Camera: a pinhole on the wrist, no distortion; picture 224 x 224 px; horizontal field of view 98.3 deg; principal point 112.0 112.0 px. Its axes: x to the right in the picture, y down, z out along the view. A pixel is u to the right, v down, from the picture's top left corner.
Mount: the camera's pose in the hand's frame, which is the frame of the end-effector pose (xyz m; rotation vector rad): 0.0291 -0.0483 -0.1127 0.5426 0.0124 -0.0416
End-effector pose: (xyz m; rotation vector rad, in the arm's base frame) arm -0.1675 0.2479 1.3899 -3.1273 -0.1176 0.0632
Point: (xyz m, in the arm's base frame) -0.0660 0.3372 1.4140
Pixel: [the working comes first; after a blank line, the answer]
In the camera's frame: 0.0770 0.0188 0.0904

194 132
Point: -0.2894 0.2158 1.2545
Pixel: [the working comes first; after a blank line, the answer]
In the camera's frame: -0.1558 0.1864 0.1785

27 213
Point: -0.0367 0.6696 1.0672
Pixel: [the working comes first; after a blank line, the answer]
In the camera's frame: 0.1488 -0.0763 0.5567

138 99
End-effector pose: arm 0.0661 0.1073 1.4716 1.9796 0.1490 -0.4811
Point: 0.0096 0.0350 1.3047
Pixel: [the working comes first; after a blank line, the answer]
In the camera's frame: -0.0096 0.0651 0.2576

108 136
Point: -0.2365 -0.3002 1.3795
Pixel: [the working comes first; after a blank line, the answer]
In the camera's frame: -0.2402 0.3448 0.4747

63 182
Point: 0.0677 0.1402 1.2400
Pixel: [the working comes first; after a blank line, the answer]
In the camera's frame: 0.0627 -0.0468 0.2280

139 92
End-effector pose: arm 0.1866 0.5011 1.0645 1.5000 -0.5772 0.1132
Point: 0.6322 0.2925 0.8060
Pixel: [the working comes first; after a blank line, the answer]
In the camera's frame: 0.3119 -0.2222 0.3666

194 53
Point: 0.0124 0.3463 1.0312
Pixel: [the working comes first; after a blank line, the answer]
In the camera's frame: -0.1602 0.2202 0.2279

44 206
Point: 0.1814 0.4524 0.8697
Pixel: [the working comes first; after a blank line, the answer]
In the camera's frame: -0.1021 -0.0293 0.2107

65 99
